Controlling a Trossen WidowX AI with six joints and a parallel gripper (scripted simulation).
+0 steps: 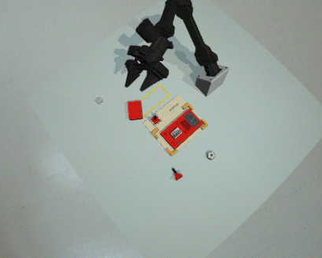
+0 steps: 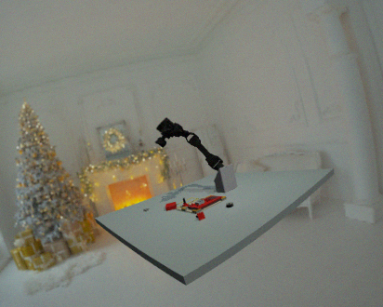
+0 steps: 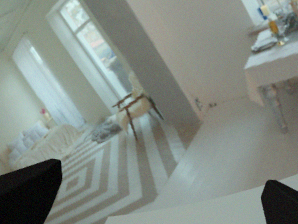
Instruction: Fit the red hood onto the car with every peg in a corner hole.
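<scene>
Right now my gripper tip is 30 mm past the red hood, 100 mm to the left of it and 470 mm above it.
</scene>
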